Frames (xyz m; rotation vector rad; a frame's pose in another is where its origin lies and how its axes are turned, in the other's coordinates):
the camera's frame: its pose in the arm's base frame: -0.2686 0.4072 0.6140 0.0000 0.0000 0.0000
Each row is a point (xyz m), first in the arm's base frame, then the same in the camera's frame.
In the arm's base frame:
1: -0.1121 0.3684 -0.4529
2: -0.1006 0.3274 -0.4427
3: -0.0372 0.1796 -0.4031
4: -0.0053 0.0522 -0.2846
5: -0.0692 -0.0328 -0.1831
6: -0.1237 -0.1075 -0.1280
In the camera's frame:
1: 0.1565 -0.0388 -1.0669
2: 0.1680 -0.0798 -1.0567
3: 0.2314 -0.2276 -1.0171
4: 0.2633 -0.3550 -0.8986
5: 0.1994 -0.4400 -0.7971
6: 0.1449 -0.5147 -0.7420

